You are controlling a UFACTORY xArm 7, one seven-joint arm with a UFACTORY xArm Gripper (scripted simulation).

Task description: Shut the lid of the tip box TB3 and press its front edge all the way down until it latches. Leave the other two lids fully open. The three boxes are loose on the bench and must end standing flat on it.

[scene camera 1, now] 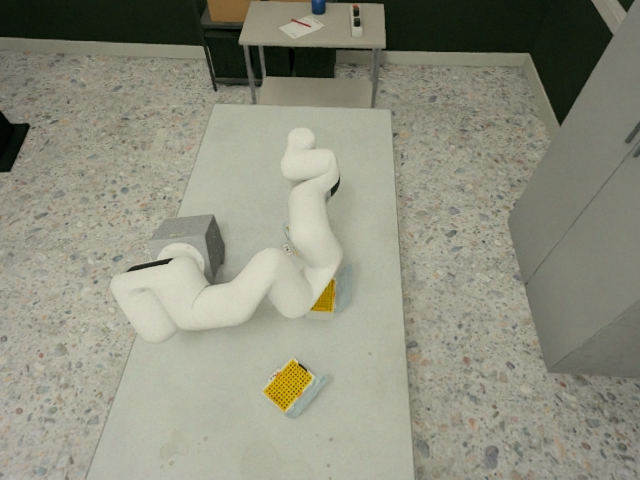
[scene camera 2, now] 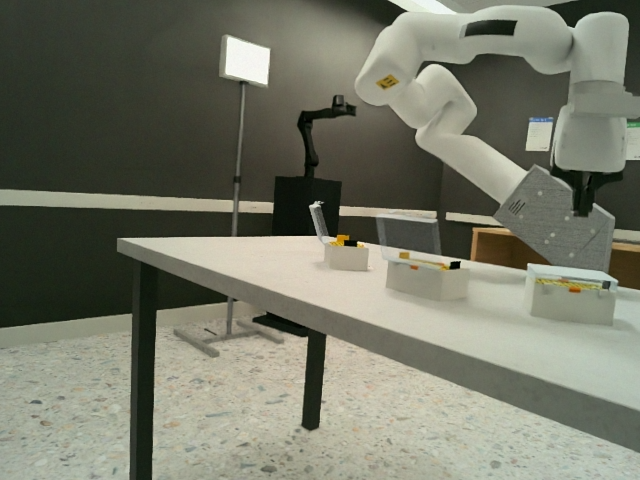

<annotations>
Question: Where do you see a tip box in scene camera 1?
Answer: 305,397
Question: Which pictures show the tip box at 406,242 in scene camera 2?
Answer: Scene camera 1 and scene camera 2: all of them.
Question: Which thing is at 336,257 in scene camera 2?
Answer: A tip box.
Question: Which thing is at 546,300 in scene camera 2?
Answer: A tip box.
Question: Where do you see a tip box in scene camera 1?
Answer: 343,298
</annotations>
